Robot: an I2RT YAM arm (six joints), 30 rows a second.
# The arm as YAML. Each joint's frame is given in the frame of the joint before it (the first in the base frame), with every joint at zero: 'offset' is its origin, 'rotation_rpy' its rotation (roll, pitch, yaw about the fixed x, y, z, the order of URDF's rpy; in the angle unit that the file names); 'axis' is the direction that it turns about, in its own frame. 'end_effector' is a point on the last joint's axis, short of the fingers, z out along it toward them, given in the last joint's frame.
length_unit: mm
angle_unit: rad
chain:
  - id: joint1
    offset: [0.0, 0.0, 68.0]
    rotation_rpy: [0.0, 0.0, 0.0]
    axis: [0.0, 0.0, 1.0]
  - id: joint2
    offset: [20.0, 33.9, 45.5]
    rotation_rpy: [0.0, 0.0, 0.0]
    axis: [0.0, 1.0, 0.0]
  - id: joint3
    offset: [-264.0, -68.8, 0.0]
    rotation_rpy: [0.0, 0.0, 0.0]
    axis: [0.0, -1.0, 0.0]
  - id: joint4
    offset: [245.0, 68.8, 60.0]
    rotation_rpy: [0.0, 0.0, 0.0]
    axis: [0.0, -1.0, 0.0]
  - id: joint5
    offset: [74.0, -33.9, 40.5]
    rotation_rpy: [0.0, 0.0, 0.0]
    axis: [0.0, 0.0, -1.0]
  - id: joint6
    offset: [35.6, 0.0, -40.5]
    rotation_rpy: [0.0, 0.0, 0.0]
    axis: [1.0, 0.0, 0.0]
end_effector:
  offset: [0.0, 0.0, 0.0]
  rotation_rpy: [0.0, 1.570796, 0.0]
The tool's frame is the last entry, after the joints.
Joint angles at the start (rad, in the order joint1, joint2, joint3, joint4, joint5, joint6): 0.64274 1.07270 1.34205 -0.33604 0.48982 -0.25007
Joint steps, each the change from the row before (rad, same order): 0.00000 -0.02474 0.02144 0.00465 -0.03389 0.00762; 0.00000 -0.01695 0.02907 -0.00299 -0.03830 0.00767; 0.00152 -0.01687 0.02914 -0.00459 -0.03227 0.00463; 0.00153 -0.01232 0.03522 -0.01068 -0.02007 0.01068; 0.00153 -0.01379 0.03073 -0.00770 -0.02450 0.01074; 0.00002 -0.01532 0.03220 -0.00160 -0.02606 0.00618; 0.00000 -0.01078 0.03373 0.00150 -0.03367 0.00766; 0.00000 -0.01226 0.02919 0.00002 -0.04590 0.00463; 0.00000 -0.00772 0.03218 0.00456 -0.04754 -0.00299; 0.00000 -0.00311 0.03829 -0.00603 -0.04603 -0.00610; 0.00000 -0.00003 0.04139 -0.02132 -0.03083 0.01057
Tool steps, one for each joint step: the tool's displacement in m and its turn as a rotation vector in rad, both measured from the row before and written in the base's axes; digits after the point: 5 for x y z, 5 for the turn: -0.00932 -0.00564 0.01219 0.03909 -0.03856 0.03359; -0.00847 -0.00480 0.01202 0.03312 -0.03300 0.03834; -0.00908 -0.00512 0.01153 0.02811 -0.03295 0.03396; -0.00878 -0.00542 0.01161 0.03103 -0.02768 0.02239; -0.00912 -0.00553 0.01044 0.02998 -0.02815 0.02709; -0.01024 -0.00663 0.01133 0.03008 -0.03732 0.02669; -0.00960 -0.00582 0.01106 0.02918 -0.03843 0.03446; -0.00992 -0.00552 0.00947 0.01994 -0.03839 0.04555; -0.00943 -0.00506 0.00984 0.01307 -0.04506 0.04459; -0.00902 -0.00479 0.00946 0.00402 -0.04004 0.04144; -0.00808 -0.00475 0.00796 0.01194 -0.01783 0.03254
